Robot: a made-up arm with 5 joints.
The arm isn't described. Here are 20 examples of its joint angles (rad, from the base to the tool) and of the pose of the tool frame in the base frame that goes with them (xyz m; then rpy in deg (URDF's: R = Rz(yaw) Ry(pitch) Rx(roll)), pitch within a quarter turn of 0, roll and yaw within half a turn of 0).
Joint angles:
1: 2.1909 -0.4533 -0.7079 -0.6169 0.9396
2: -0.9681 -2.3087 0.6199 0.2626 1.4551
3: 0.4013 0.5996 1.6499 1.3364 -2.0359
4: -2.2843 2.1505 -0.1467 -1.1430 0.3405
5: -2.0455 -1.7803 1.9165 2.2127 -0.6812
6: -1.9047 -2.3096 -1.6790 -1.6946 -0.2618
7: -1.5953 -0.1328 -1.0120 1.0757 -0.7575
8: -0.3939 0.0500 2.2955 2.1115 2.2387
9: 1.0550 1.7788 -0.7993 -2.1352 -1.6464
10: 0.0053 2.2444 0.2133 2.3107 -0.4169
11: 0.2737 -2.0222 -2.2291 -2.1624 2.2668
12: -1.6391 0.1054 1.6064 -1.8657 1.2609
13: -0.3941 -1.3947 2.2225 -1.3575 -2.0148
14: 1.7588 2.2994 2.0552 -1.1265 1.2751
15: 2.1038 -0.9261 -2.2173 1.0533 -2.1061
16: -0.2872 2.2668 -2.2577 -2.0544 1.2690
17: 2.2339 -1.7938 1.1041 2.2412 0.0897
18: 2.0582 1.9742 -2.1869 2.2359 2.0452
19: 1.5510 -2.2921 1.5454 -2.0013 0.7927
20: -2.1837 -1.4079 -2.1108 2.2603 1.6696
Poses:
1: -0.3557 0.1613 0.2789 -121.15 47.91 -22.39
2: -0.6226 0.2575 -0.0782 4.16 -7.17 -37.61
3: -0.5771 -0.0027 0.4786 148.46 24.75 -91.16
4: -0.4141 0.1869 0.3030 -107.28 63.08 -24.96
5: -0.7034 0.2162 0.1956 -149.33 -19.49 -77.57
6: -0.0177 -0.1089 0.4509 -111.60 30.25 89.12
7: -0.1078 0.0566 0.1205 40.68 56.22 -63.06
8: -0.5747 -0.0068 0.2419 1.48 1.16 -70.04
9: 0.0786 -0.4957 0.1202 -151.45 -15.80 112.80
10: -0.1381 -0.1285 0.1440 -168.37 41.92 152.32
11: -0.3340 0.5133 -0.1190 -165.56 19.19 -68.82
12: -0.5312 -0.0879 -0.4748 -16.98 -63.15 -88.69
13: -0.5809 0.0419 0.4781 28.18 66.00 108.40
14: -0.4399 -0.5648 0.4129 -173.17 -7.96 101.66
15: -0.0059 -0.1040 -0.1558 -171.87 17.19 108.18
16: -0.2508 -0.0656 -0.6818 103.30 -52.19 -61.25
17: -0.4667 0.0045 0.3109 -167.11 73.31 166.76
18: -0.3339 0.2064 0.7136 -113.04 25.84 -66.66
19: -0.5640 0.1204 -0.2353 -45.74 -15.53 -90.63
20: -0.3113 -0.2263 0.5110 -88.53 68.41 -27.28
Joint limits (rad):
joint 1: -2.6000..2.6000
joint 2: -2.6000..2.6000
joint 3: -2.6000..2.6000
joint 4: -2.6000..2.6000
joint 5: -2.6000..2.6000
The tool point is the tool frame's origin. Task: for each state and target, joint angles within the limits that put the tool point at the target. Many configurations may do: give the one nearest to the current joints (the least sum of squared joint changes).
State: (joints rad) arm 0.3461 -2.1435 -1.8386 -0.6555 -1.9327
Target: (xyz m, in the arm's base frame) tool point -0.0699 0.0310 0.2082
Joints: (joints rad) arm 0.1056 -1.8334 -1.4838 -0.3160 -1.9051
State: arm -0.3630 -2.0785 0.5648 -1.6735 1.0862
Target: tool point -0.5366 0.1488 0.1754
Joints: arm -0.2431 -2.2823 0.2650 -1.0607 1.0195
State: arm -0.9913 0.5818 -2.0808 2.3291 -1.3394
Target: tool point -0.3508 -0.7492 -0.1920
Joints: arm -0.7931 1.0999 -2.4761 2.6000 -1.0269
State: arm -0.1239 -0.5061 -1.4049 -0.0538 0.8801
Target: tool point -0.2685 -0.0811 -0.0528
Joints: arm 0.0927 -0.3270 -1.0285 0.1657 1.1961
